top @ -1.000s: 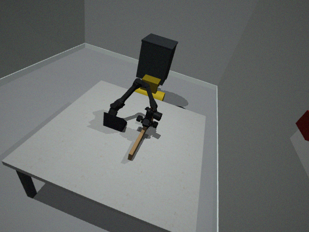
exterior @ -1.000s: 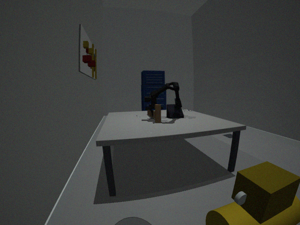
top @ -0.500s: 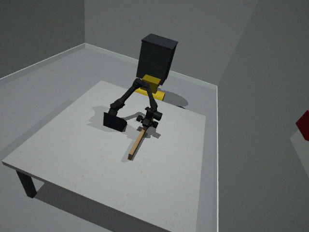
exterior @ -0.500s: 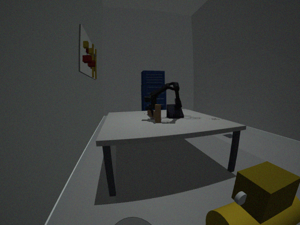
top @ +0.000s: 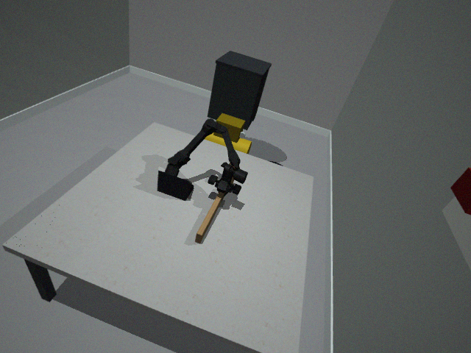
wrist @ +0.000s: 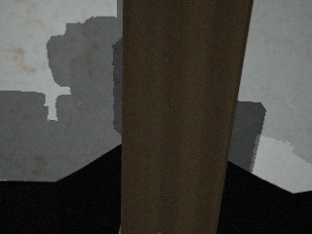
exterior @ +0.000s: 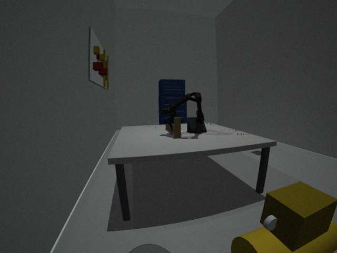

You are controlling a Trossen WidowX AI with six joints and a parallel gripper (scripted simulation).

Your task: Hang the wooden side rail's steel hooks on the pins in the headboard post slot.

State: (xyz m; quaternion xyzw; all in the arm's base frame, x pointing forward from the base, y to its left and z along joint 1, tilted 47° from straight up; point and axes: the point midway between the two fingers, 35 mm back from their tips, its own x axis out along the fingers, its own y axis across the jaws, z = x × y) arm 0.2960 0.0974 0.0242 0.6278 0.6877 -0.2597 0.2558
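My gripper tip is 15 cm to the right of the headboard post, 4 cm below it and 1 cm past it.
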